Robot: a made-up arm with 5 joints. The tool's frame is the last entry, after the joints. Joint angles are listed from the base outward.
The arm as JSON. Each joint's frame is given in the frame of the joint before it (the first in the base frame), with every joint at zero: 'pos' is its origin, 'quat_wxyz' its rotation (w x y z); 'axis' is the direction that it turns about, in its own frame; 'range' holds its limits. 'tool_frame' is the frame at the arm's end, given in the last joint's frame.
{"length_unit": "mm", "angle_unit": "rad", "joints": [
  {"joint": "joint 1", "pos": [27.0, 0.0, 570.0], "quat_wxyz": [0.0, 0.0, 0.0, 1.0], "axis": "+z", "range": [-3.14, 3.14]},
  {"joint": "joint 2", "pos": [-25.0, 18.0, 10.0], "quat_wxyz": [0.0, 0.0, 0.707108, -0.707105], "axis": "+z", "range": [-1.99, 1.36]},
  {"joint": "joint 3", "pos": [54.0, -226.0, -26.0], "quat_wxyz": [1.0, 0.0, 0.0, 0.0], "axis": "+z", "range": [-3.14, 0.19]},
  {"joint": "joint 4", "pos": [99.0, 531.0, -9.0], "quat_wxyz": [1.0, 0.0, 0.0, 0.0], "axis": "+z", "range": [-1.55, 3.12]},
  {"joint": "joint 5", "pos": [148.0, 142.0, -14.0], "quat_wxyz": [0.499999, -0.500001, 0.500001, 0.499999], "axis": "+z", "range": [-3.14, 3.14]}
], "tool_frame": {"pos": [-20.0, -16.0, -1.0], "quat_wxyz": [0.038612, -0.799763, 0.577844, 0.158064]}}
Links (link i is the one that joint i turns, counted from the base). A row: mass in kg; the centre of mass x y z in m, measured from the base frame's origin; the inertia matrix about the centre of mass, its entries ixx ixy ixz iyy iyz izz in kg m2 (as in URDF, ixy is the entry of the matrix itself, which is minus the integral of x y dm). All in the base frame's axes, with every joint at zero. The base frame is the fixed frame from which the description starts. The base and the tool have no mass.
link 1: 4.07; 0.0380 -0.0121 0.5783; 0.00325 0 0 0.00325 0 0.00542
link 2: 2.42; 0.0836 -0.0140 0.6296; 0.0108 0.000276 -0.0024 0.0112 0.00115 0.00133
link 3: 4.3; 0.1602 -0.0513 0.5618; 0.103 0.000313 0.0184 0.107 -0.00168 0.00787
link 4: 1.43; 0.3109 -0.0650 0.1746; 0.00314 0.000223 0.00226 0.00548 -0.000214 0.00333
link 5: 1.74; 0.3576 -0.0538 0.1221; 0.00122 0 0 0.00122 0 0.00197
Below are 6 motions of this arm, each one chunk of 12 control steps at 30 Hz.
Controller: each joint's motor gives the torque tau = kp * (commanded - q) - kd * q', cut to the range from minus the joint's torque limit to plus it. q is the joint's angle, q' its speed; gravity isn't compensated. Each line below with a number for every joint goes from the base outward.
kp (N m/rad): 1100 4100 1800 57 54
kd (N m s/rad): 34 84 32 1.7 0.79
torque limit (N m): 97 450 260 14 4.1
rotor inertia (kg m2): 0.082 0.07 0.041 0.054 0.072
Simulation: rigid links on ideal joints. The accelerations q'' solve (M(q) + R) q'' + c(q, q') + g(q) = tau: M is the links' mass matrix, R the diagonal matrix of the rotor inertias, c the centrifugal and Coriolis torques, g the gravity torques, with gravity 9.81 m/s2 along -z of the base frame. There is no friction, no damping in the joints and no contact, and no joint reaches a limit. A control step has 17 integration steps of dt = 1/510 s. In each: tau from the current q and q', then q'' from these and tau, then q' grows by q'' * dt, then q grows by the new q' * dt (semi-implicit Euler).
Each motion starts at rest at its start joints. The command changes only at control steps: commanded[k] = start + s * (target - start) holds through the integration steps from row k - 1 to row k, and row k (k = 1, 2, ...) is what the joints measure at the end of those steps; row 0 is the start. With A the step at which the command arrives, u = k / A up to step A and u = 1 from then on. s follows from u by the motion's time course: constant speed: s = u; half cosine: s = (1 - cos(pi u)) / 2; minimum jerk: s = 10 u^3 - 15 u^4 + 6 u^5; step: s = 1 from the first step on.
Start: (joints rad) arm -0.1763 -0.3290 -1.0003 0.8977 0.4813
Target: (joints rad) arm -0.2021 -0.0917 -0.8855 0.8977 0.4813
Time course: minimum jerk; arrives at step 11
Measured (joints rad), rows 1 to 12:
1: -0.1764 -0.3258 -0.9947 0.8962 0.4813
2: -0.1768 -0.3158 -0.9860 0.9062 0.4813
3: -0.1780 -0.2972 -0.9760 0.9212 0.4811
4: -0.1802 -0.2687 -0.9620 0.9262 0.4808
5: -0.1836 -0.2316 -0.9429 0.9219 0.4809
6: -0.1878 -0.1902 -0.9204 0.9214 0.4816
7: -0.1924 -0.1500 -0.8972 0.9377 0.4826
8: -0.1968 -0.1160 -0.8763 0.9743 0.4831
9: -0.2006 -0.0921 -0.8604 1.0248 0.4826
10: -0.2034 -0.0798 -0.8516 1.0751 0.4814
11: -0.2048 -0.0772 -0.8508 1.1067 0.4799
12: -0.2049 -0.0790 -0.8561 1.1025 0.4789

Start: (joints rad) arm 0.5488 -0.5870 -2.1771 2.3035 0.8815
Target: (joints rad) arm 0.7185 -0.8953 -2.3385 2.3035 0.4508
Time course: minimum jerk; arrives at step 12
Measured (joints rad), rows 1 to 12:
1: 0.5494 -0.5879 -2.1747 2.3189 0.8807
2: 0.5539 -0.5925 -2.1724 2.3548 0.8749
3: 0.5644 -0.6070 -2.1754 2.3955 0.8555
4: 0.5808 -0.6356 -2.1892 2.4256 0.8144
5: 0.6014 -0.6781 -2.2154 2.4346 0.7500
6: 0.6243 -0.7296 -2.2495 2.4208 0.6698
7: 0.6478 -0.7830 -2.2849 2.3926 0.5868
8: 0.6700 -0.8314 -2.3159 2.3631 0.5145
9: 0.6888 -0.8697 -2.3391 2.3439 0.4625
10: 0.7026 -0.8948 -2.3529 2.3408 0.4339
11: 0.7108 -0.9060 -2.3569 2.3529 0.4269
12: 0.7147 -0.9060 -2.3522 2.3744 0.4351

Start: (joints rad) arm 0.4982 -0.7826 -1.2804 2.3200 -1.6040
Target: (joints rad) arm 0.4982 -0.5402 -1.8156 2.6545 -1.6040
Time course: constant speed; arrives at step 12
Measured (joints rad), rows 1 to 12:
1: 0.4982 -0.7617 -1.3064 2.3469 -1.6037
2: 0.4992 -0.7397 -1.3452 2.3877 -1.6031
3: 0.4995 -0.7209 -1.3928 2.4293 -1.6027
4: 0.4989 -0.7033 -1.4430 2.4658 -1.6028
5: 0.4981 -0.6847 -1.4905 2.4968 -1.6036
6: 0.4978 -0.6644 -1.5347 2.5239 -1.6044
7: 0.4981 -0.6432 -1.5775 2.5482 -1.6046
8: 0.4985 -0.6223 -1.6210 2.5709 -1.6041
9: 0.4987 -0.6020 -1.6658 2.5935 -1.6034
10: 0.4987 -0.5822 -1.7112 2.6179 -1.6029
11: 0.4986 -0.5623 -1.7566 2.6452 -1.6030
12: 0.4985 -0.5423 -1.8015 2.6749 -1.6034

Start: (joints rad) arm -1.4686 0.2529 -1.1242 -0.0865 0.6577
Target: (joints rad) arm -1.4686 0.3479 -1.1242 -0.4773 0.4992
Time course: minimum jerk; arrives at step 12
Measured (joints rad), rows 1 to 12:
1: -1.4685 0.2563 -1.1200 -0.0852 0.6575
2: -1.4685 0.2624 -1.1126 -0.0676 0.6549
3: -1.4686 0.2709 -1.1076 -0.0394 0.6464
4: -1.4687 0.2821 -1.1046 -0.0239 0.6298
5: -1.4687 0.2957 -1.1023 -0.0382 0.6053
6: -1.4687 0.3106 -1.1013 -0.0833 0.5759
7: -1.4686 0.3249 -1.1019 -0.1507 0.5463
8: -1.4685 0.3372 -1.1040 -0.2286 0.5209
9: -1.4684 0.3464 -1.1067 -0.3050 0.5028
10: -1.4683 0.3523 -1.1089 -0.3688 0.4929
11: -1.4684 0.3550 -1.1104 -0.4115 0.4905
12: -1.4686 0.3555 -1.1112 -0.4304 0.4934

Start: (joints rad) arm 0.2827 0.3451 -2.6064 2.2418 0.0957
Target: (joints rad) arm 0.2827 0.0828 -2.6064 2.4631 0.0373
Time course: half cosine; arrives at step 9
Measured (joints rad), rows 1 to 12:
1: 0.2827 0.3430 -2.5998 2.2530 0.0953
2: 0.2833 0.3314 -2.5869 2.2856 0.0938
3: 0.2848 0.3047 -2.5788 2.3358 0.0897
4: 0.2862 0.2626 -2.5814 2.3906 0.0808
5: 0.2862 0.2109 -2.5926 2.4363 0.0668
6: 0.2841 0.1592 -2.6058 2.4690 0.0501
7: 0.2811 0.1166 -2.6148 2.4943 0.0353
8: 0.2790 0.0890 -2.6175 2.5192 0.0265
9: 0.2785 0.0790 -2.6152 2.5440 0.0251
10: 0.2794 0.0814 -2.6078 2.5620 0.0297
11: 0.2813 0.0874 -2.5979 2.5666 0.0368
12: 0.2832 0.0915 -2.5920 2.5581 0.0424

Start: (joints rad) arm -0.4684 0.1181 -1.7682 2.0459 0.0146
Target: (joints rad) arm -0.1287 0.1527 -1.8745 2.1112 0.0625
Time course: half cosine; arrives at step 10
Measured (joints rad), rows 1 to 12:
1: -0.4666 0.1218 -1.7646 2.0489 0.0153
2: -0.4572 0.1295 -1.7613 2.0631 0.0190
3: -0.4340 0.1367 -1.7659 2.0895 0.0267
4: -0.3941 0.1415 -1.7801 2.1184 0.0363
5: -0.3400 0.1447 -1.8003 2.1367 0.0450
6: -0.2782 0.1479 -1.8210 2.1376 0.0513
7: -0.2171 0.1519 -1.8382 2.1245 0.0557
8: -0.1643 0.1561 -1.8504 2.1078 0.0594
9: -0.1256 0.1594 -1.8577 2.0978 0.0627
10: -0.1048 0.1608 -1.8604 2.0990 0.0647
11: -0.1017 0.1612 -1.8601 2.1107 0.0647
12: -0.1108 0.1615 -1.8591 2.1283 0.0636

